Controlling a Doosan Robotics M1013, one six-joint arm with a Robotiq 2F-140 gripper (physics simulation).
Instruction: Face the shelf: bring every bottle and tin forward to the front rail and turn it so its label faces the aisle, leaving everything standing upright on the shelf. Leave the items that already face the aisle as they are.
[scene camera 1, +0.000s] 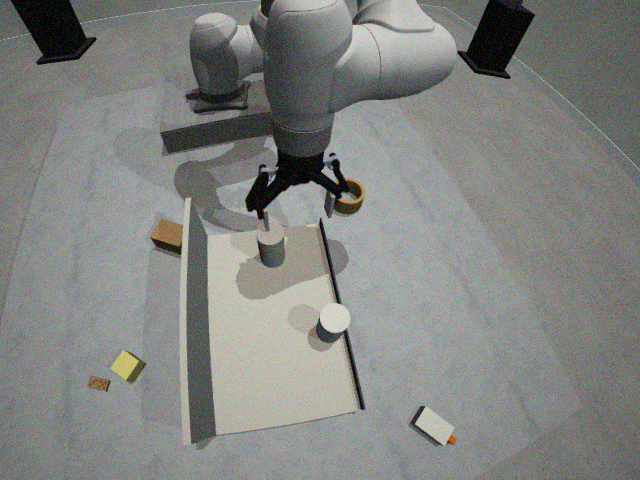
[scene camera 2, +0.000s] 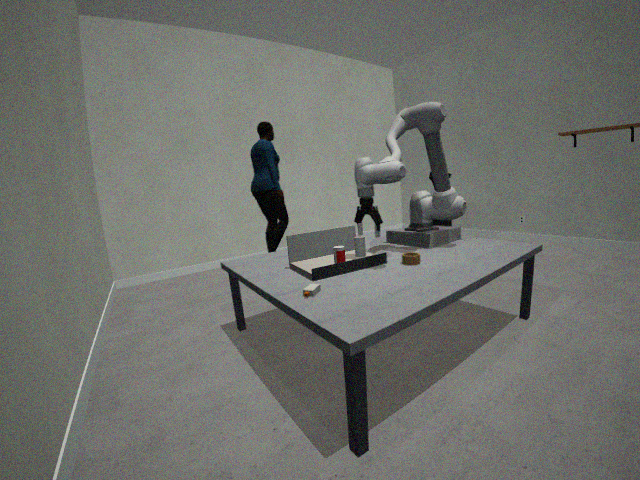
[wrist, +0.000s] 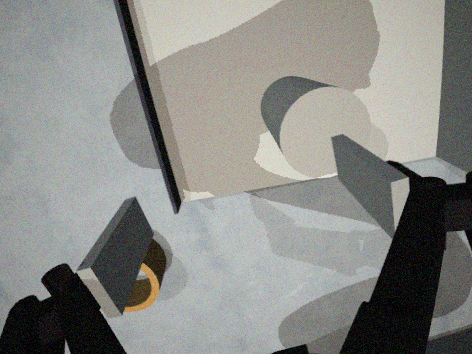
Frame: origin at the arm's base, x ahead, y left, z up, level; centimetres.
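Seen in the pictures: gripper, fingertip midpoint: (scene camera 1: 297, 218) (scene camera 2: 368, 236) (wrist: 237, 188); arm's base at its link origin: (scene camera 1: 223, 97) (scene camera 2: 421, 229).
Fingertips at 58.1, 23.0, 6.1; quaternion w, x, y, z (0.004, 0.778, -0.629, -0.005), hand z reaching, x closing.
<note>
Pixels of each thing's top centre, then the offset from my fingertips to it, as dx, dy, dz. Level surfaces: height alone.
- grey-sided tin with a pale top, top centre: (wrist: 326, 134) (scene camera 1: 270, 232) (scene camera 2: 359, 237) +2.8, -5.9, -0.8
- front rail at its top centre: (scene camera 1: 340, 302) (scene camera 2: 351, 260) +16.1, +8.6, -9.2
- shorter white-topped tin at its top centre: (scene camera 1: 335, 317) (scene camera 2: 338, 246) +21.5, +5.7, -1.8
- shelf floor at its surface level: dz -11.7
- orange-brown ring at its top centre: (wrist: 120, 284) (scene camera 1: 348, 190) (scene camera 2: 410, 254) -16.5, +15.4, -10.3
- brown box at its top centre: (scene camera 1: 169, 232) -4.7, -32.4, -10.3
- yellow block at its top centre: (scene camera 1: 124, 364) +27.6, -38.9, -11.5
- small brown block at its top centre: (scene camera 1: 97, 383) +31.4, -46.4, -14.5
- white box at its top centre: (scene camera 1: 438, 428) (scene camera 2: 310, 287) +45.5, +26.7, -12.5
A grey-sided tin with a pale top (scene camera 1: 271, 251) (scene camera 2: 359, 246) (wrist: 325, 132) stands upright near the shelf's robot-side end, back from the front rail (scene camera 1: 355, 369) (scene camera 2: 351, 266) (wrist: 150, 105). A sliver of red shows on its side toward the back panel; its grey side faces the aisle. A shorter white-topped tin (scene camera 1: 334, 318) (scene camera 2: 339, 254) stands upright at the rail, its red label facing the aisle in scene camera 2. The shelf floor (scene camera 1: 279, 372) is cream. My gripper (scene camera 1: 298, 214) (scene camera 2: 369, 230) (wrist: 237, 188) is open and empty, above the shelf's robot-side end; one finger overlaps the farther-back tin's top in the wrist view.
An orange-brown ring (scene camera 1: 348, 207) (scene camera 2: 410, 260) lies beyond the rail's robot-side end. A brown box (scene camera 1: 168, 233), a yellow block (scene camera 1: 126, 364) and a small brown block (scene camera 1: 98, 383) lie behind the back panel (scene camera 1: 199, 335). A white box (scene camera 1: 434, 424) (scene camera 2: 312, 289) lies on the aisle side. A person (scene camera 2: 265, 165) stands beyond the table.
</note>
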